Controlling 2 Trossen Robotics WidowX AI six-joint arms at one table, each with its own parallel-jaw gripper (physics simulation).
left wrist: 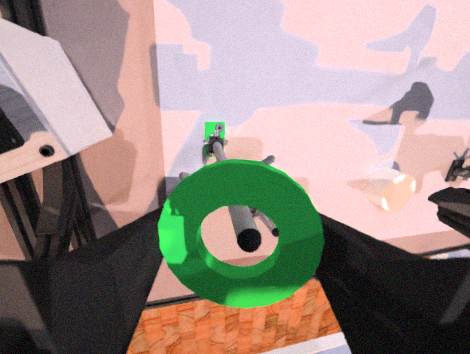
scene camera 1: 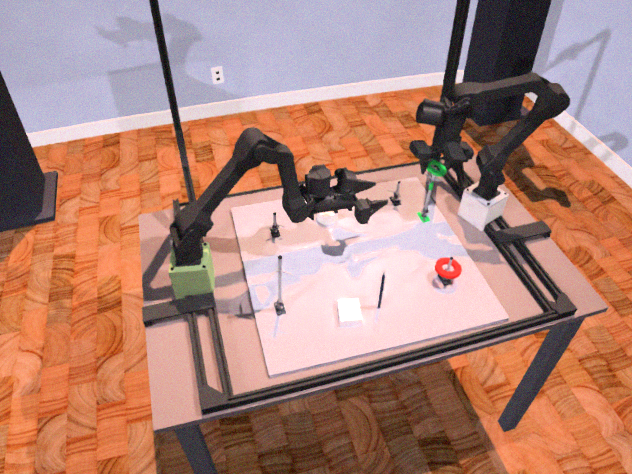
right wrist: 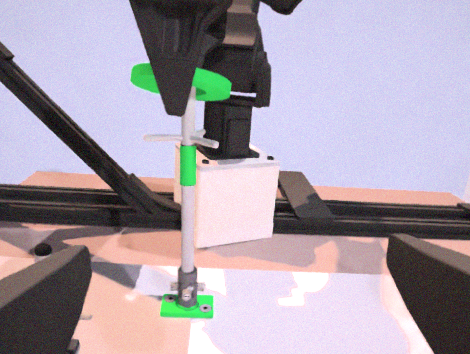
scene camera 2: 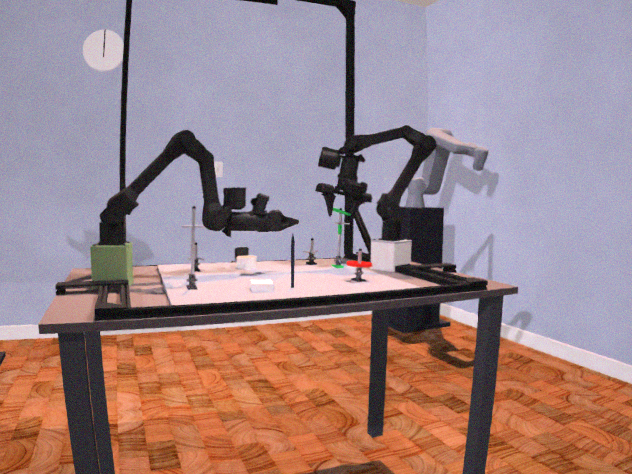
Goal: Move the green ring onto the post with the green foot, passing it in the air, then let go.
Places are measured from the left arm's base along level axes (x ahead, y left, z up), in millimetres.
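Where they show: left gripper, fingertip midpoint: point(left wrist: 236, 212) point(scene camera 1: 432, 173) point(right wrist: 179, 116) point(scene camera 2: 339, 218); right gripper, fingertip midpoint: point(left wrist: 462, 148) point(scene camera 1: 381, 192) point(right wrist: 241, 254) point(scene camera 2: 293, 222); left arm's base, link origin: point(scene camera 1: 486, 192) point(right wrist: 225, 151) point(scene camera 2: 391, 239); right arm's base, link origin: point(scene camera 1: 189, 256) point(scene camera 2: 111, 244).
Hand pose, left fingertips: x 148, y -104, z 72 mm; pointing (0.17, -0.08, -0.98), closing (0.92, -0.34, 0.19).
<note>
Things, the pixels of their top centre, and the offset from my left fingertips. "*": a spot on its surface instead. Level surfaces: height alone.
- green ring, top centre: point(left wrist: 248, 264) point(right wrist: 182, 61) point(scene camera 1: 436, 163) point(scene camera 2: 340, 207) dx -4, dy +2, dz +38 mm
- red ring, top centre: point(scene camera 1: 448, 266) point(scene camera 2: 359, 262) dx +150, dy +226, dz -108 mm
- white board, surface height: dz -159 mm
- tall post, surface spot: point(scene camera 1: 279, 280) point(scene camera 2: 192, 239) * dx +575, dy +47, dz -35 mm
- thin black rod, top centre: point(scene camera 1: 384, 271) point(scene camera 2: 292, 233) dx +362, dy +186, dz -20 mm
- white block, top centre: point(scene camera 2: 261, 281) point(scene camera 1: 349, 309) dx +440, dy +158, dz -140 mm
The green ring point(scene camera 1: 442, 172) point(scene camera 2: 343, 212) point(left wrist: 240, 185) point(right wrist: 214, 84) is nearly level at the top of the post with the green foot point(scene camera 1: 428, 197) point(scene camera 2: 339, 247) point(left wrist: 242, 217) point(right wrist: 187, 225). In the left wrist view the post's black tip shows inside the ring's hole. In the right wrist view the post runs up to the ring, above the cross pins; its tip is hidden. My left gripper point(scene camera 2: 341, 209) point(left wrist: 236, 212) is shut on the ring. My right gripper point(scene camera 1: 380, 193) point(scene camera 2: 297, 221) point(right wrist: 241, 254) is open and empty, in the air to one side of the post.
A red ring point(scene camera 1: 449, 277) point(scene camera 2: 359, 264) is around a short post on the white board point(scene camera 1: 316, 352). A tall post point(scene camera 1: 279, 280) point(scene camera 2: 192, 244), a thin black rod point(scene camera 1: 381, 291) point(scene camera 2: 292, 260) and a white block point(scene camera 1: 349, 311) point(scene camera 2: 261, 284) stand on the board too, with shorter posts behind.
</note>
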